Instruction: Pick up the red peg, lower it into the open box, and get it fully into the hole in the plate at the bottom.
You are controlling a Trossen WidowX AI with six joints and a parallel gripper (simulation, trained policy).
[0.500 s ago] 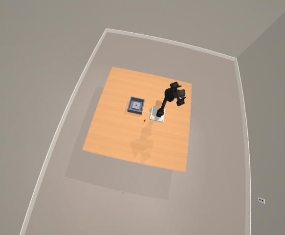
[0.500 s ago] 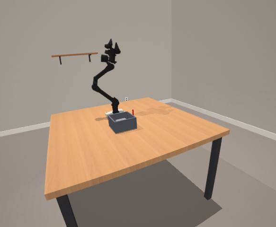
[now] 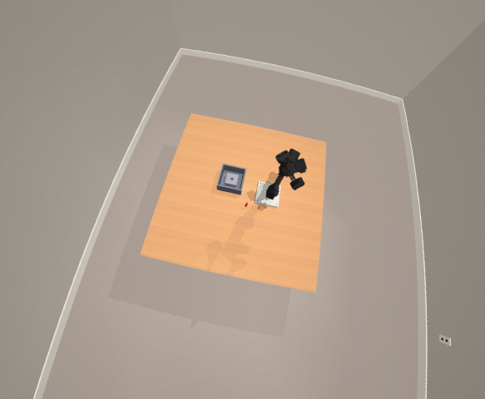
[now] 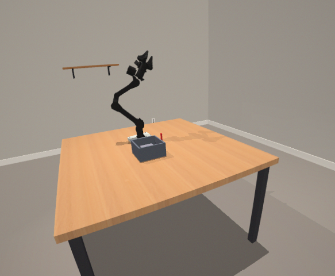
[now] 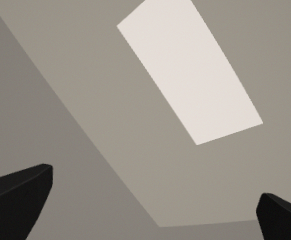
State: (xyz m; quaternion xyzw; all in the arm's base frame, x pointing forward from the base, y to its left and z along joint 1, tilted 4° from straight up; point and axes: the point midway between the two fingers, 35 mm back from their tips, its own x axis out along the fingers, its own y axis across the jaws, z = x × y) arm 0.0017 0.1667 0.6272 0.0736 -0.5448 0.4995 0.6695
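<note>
My gripper tip is 66 cm above the red peg, 15 cm short of it and 1 cm to the right of it. The rest, counted from my gripper tip: dark grey box 67 cm below, 33 cm ahead, 15 cm to the right; grey plate 65 cm below, 33 cm ahead, 15 cm to the right.
</note>
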